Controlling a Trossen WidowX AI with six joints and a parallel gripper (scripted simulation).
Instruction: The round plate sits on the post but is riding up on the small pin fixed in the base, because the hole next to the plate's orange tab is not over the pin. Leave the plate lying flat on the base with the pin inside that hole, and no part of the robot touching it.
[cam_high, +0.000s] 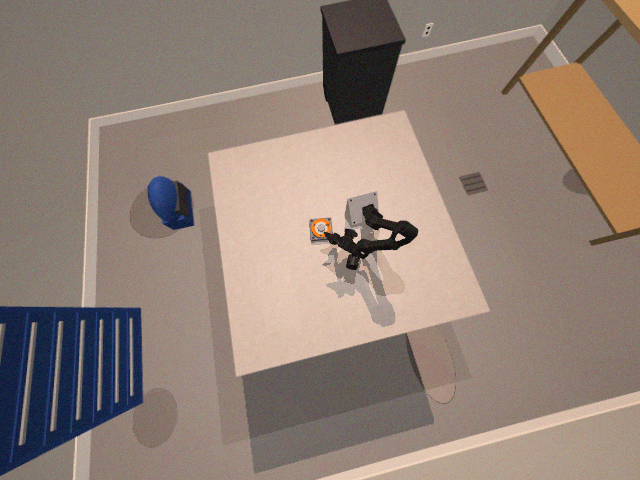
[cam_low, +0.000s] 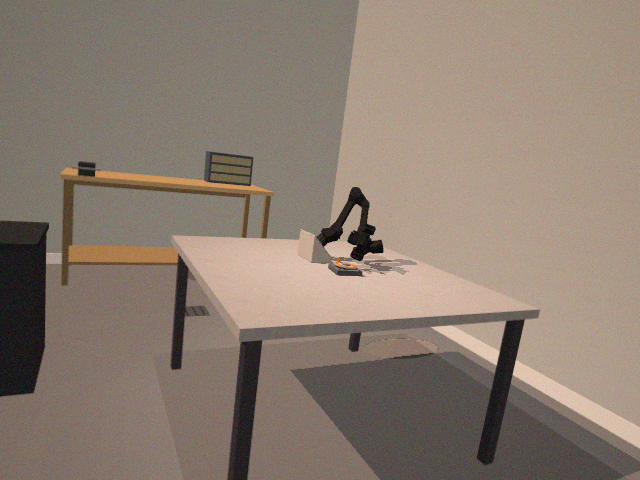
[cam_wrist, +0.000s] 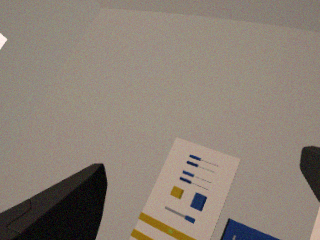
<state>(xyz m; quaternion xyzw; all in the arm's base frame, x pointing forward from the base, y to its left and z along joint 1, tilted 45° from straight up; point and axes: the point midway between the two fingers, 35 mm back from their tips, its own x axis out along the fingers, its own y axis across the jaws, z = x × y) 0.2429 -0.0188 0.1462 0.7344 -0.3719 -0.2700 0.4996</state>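
My gripper tip is 150 mm above the grey base and 80 mm to the left of it.
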